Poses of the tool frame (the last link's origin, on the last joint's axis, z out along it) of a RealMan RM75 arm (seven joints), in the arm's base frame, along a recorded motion.
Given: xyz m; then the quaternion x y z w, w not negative.
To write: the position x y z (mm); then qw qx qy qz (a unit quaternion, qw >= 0). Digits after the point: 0 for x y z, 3 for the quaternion.
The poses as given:
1: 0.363 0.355 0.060 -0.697 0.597 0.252 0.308
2: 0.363 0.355 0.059 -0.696 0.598 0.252 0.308
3: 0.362 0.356 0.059 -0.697 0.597 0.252 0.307
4: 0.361 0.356 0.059 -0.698 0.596 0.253 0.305
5: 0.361 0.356 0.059 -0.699 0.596 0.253 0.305
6: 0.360 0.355 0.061 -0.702 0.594 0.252 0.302
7: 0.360 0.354 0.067 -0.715 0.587 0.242 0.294
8: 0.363 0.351 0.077 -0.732 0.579 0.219 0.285
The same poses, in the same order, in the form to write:
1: 363 355 60 0.308 -0.697 0.597 0.252
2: 363 355 59 0.308 -0.696 0.598 0.252
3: 362 356 59 0.307 -0.697 0.597 0.252
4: 361 356 59 0.305 -0.698 0.596 0.253
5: 361 356 59 0.305 -0.699 0.596 0.253
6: 360 355 61 0.302 -0.702 0.594 0.252
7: 360 354 67 0.294 -0.715 0.587 0.242
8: 363 351 77 0.285 -0.732 0.579 0.219
